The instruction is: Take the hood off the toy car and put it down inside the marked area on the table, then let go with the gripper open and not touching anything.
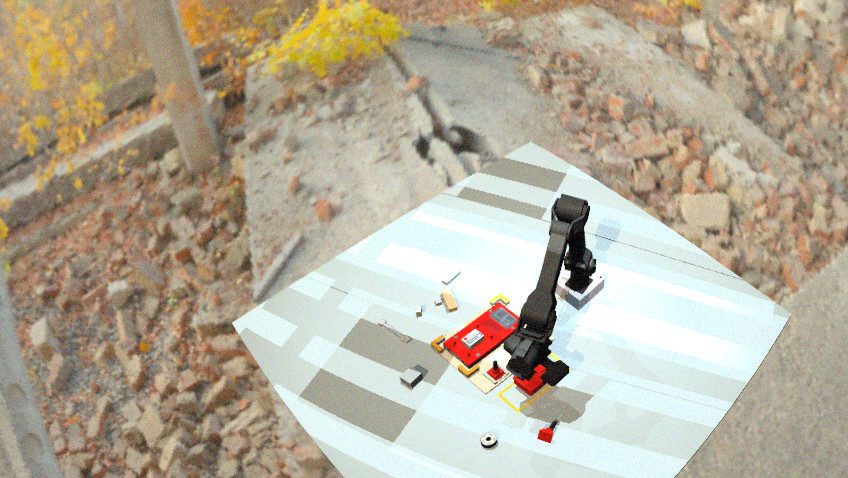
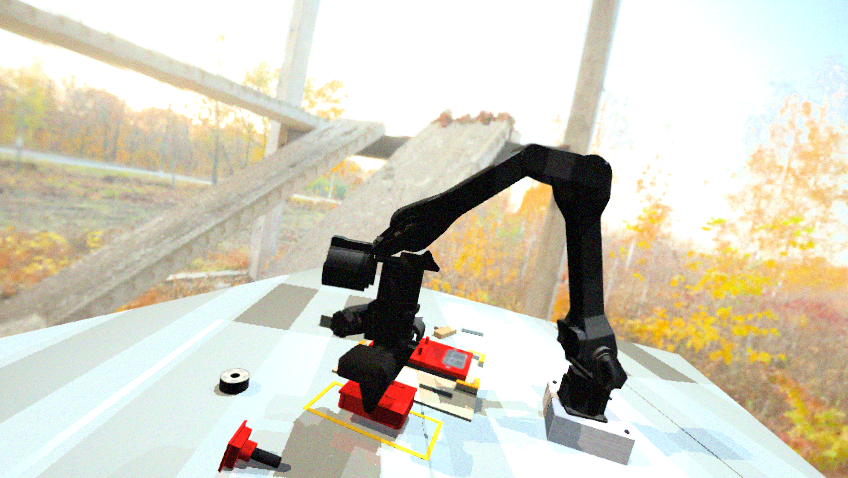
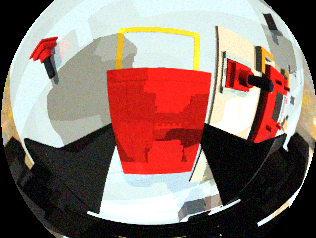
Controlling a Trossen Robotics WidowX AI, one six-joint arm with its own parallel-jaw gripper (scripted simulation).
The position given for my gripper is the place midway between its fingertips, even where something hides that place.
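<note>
There's a red toy car [image 1: 498, 323] here, and image 3 has the car [image 3: 263, 127] as well. You'd also see a red hood [image 2: 392, 410], and in image 3 there's the hood [image 3: 158, 114] again. That hood is held by my gripper [image 2: 378, 398]. You can find the gripper [image 1: 535, 375] in image 1 too, and image 3 also shows my gripper [image 3: 158, 127].
</note>
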